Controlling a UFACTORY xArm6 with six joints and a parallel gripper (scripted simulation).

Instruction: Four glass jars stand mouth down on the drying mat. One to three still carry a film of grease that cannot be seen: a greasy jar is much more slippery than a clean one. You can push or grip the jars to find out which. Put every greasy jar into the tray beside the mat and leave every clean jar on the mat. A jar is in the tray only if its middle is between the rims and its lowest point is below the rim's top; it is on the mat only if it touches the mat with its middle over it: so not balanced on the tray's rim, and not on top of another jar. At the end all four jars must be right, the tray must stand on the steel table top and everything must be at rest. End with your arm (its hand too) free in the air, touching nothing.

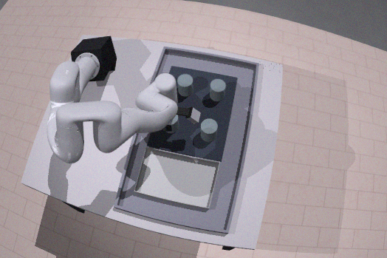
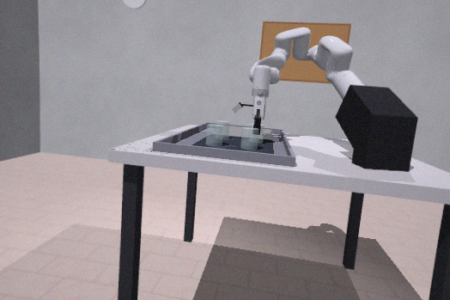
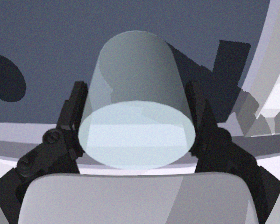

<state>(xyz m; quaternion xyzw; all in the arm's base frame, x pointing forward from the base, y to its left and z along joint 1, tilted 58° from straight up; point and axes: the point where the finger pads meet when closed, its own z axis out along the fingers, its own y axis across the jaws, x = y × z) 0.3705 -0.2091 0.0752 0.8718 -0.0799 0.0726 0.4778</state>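
Now: the pale tray 24 cm to the right of my hand, 5 cm below it and 3 cm ahead of it. The rest, counted from my hand: dark drying mat: 10 cm ahead, 8 cm to the left, 5 cm below.
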